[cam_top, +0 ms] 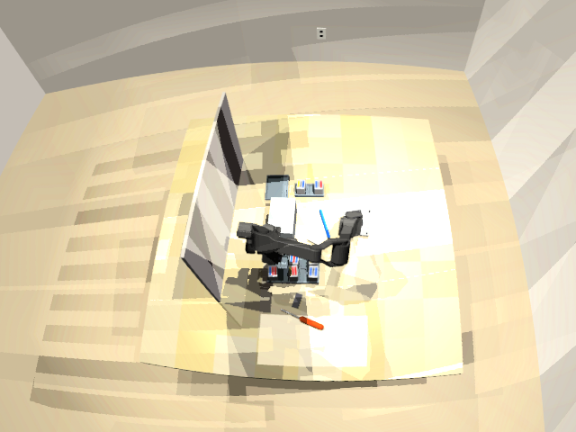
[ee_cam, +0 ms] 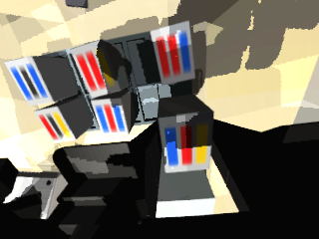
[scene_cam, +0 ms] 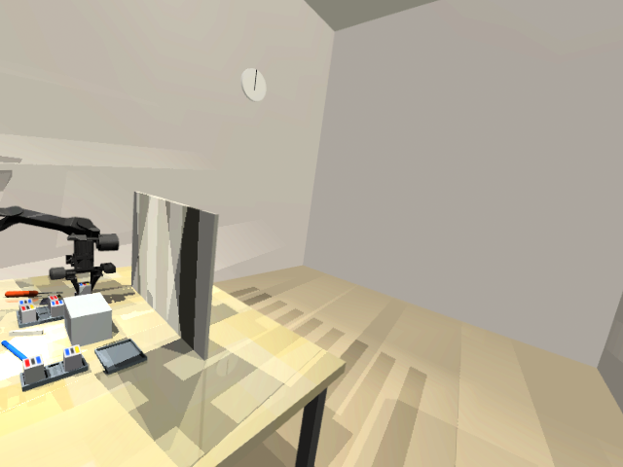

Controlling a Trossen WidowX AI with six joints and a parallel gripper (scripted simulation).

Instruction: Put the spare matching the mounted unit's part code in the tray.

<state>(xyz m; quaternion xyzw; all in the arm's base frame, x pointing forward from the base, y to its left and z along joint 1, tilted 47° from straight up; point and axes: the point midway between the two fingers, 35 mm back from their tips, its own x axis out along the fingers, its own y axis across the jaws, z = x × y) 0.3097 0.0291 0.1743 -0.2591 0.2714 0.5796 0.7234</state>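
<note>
Right now the flat bluish tray is 10 mm behind my gripper tip, 350 mm to the right of it and 70 mm below it. Also, from my gripper tip: tall mirror panel 200 mm ahead, 180 mm to the right, 150 mm above; then mounted unit 30 mm behind, 150 mm to the right, 20 mm below; then blue pen 200 mm behind, 160 mm to the right, 70 mm below.
</note>
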